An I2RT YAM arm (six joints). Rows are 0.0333 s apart.
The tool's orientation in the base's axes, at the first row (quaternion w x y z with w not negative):
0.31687, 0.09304, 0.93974, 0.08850
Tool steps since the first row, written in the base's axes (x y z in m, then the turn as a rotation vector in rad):
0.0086, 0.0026, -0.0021, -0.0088, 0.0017, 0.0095
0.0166, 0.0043, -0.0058, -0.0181, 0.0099, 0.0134
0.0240, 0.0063, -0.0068, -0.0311, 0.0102, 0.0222
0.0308, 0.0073, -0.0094, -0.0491, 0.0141, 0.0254
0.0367, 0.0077, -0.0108, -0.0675, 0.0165, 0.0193
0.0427, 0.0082, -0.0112, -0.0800, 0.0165, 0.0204
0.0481, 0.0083, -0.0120, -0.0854, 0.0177, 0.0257
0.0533, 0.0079, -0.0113, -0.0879, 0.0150, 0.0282
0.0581, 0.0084, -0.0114, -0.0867, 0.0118, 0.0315
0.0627, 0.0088, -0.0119, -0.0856, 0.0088, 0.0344
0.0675, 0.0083, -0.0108, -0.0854, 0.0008, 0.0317
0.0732, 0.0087, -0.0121, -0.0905, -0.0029, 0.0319
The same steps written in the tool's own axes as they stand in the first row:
-0.0049, 0.0031, 0.0072, 0.0018, 0.0027, -0.0126
-0.0086, 0.0048, 0.0152, 0.0087, 0.0104, -0.0205
-0.0134, 0.0074, 0.0207, 0.0138, 0.0112, -0.0353
-0.0170, 0.0086, 0.0270, 0.0269, 0.0135, -0.0484
-0.0207, 0.0094, 0.0317, 0.0454, 0.0123, -0.0547
-0.0250, 0.0105, 0.0358, 0.0545, 0.0110, -0.0632
-0.0287, 0.0110, 0.0397, 0.0560, 0.0128, -0.0705
-0.0333, 0.0114, 0.0423, 0.0559, 0.0104, -0.0743
-0.0369, 0.0125, 0.0454, 0.0523, 0.0082, -0.0765
-0.0401, 0.0133, 0.0486, 0.0490, 0.0061, -0.0784
-0.0446, 0.0136, 0.0507, 0.0486, -0.0022, -0.0770
-0.0482, 0.0144, 0.0552, 0.0516, -0.0064, -0.0807

